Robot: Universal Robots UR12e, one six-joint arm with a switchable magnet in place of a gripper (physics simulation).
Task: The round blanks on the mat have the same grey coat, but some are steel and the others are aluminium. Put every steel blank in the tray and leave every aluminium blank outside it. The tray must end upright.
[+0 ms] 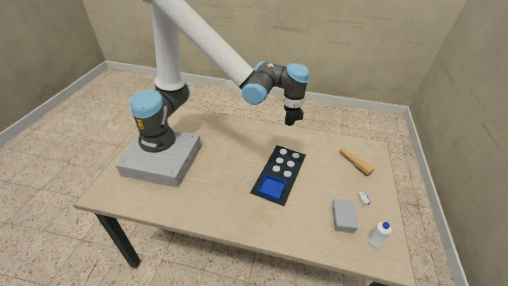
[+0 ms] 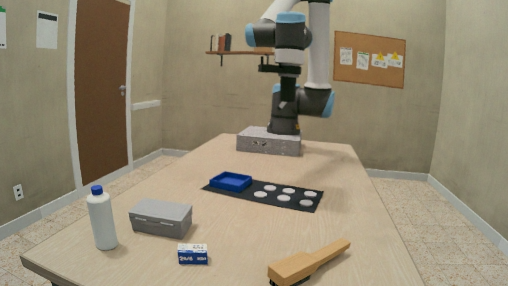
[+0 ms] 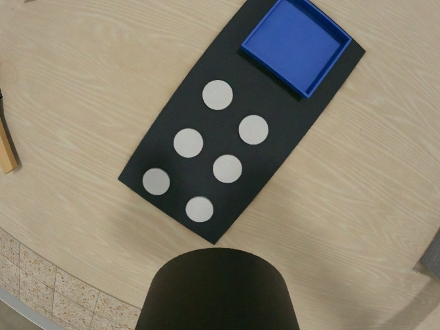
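Note:
Several round light-grey blanks lie flat on the black mat (image 1: 266,172) (image 2: 242,193) (image 3: 280,100) in three rows of two. The row nearest the tray has one blank (image 1: 287,174) (image 2: 260,194) (image 3: 217,95) and another blank (image 1: 276,169) (image 2: 270,188) (image 3: 253,129). The farthest row has one blank (image 1: 296,155) (image 2: 306,203) (image 3: 156,181) and another blank (image 1: 283,151) (image 2: 310,193) (image 3: 199,209). The blue tray (image 1: 272,187) (image 2: 227,185) (image 3: 300,45) stands upright and empty at the mat's end. My magnet (image 1: 291,121) (image 2: 286,99) (image 3: 218,285) is high above the table, with no blank visible on it.
A wooden brush (image 1: 356,161) (image 2: 305,262), a small blue-and-white box (image 1: 364,198) (image 2: 192,254), a grey case (image 1: 345,215) (image 2: 161,218) and a white bottle (image 1: 380,235) (image 2: 102,220) stand or lie apart from the mat. The robot's grey base block (image 1: 160,159) (image 2: 269,141) is at the other side.

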